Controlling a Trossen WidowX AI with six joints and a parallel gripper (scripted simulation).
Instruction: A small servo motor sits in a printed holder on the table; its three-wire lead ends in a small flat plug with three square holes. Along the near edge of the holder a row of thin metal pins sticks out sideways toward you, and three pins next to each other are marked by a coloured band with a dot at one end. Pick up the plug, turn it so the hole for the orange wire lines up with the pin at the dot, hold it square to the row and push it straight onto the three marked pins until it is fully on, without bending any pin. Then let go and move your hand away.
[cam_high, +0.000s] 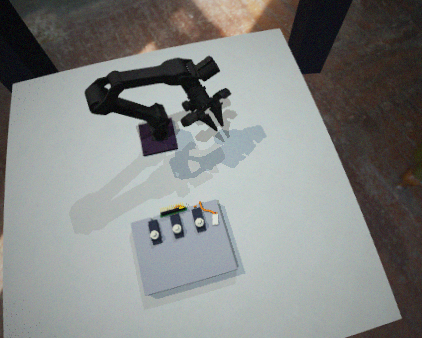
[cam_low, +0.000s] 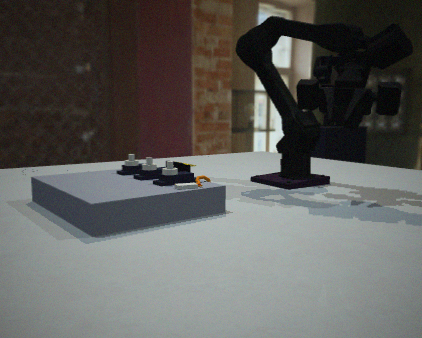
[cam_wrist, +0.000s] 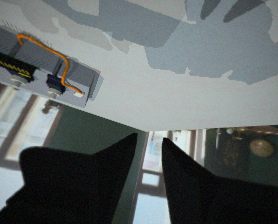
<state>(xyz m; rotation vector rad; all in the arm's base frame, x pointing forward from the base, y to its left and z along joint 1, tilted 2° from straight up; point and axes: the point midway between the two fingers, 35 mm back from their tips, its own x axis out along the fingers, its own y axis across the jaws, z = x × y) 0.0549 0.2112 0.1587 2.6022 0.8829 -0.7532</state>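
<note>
My gripper tip is now 24 cm short of the yellow band, 15 cm to the left of it and 8 cm above it. Round my gripper tip: grey printed holder: 40 cm ahead, 15 cm to the right, 13 cm below.
</note>
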